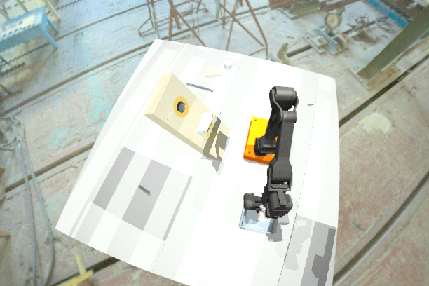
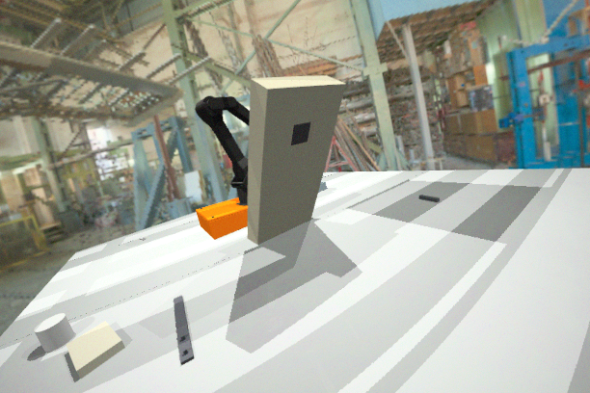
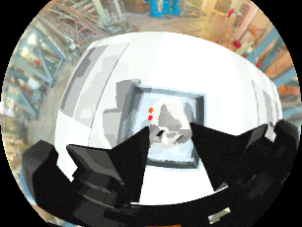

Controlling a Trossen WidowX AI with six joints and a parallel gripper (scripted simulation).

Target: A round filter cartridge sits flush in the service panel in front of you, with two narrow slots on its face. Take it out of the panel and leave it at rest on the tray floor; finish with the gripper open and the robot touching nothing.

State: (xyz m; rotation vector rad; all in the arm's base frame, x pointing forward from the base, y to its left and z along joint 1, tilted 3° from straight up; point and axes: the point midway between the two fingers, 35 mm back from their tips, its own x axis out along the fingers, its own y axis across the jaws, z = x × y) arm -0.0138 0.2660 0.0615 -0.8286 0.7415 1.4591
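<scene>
Right now my gripper tip is right at the round filter cartridge. Round my gripper tip: tray 7 cm below; cream block 30 cm ahead, 77 cm to the right, 7 cm below; grey bar 54 cm ahead, 3 cm to the right, 7 cm below.
</scene>
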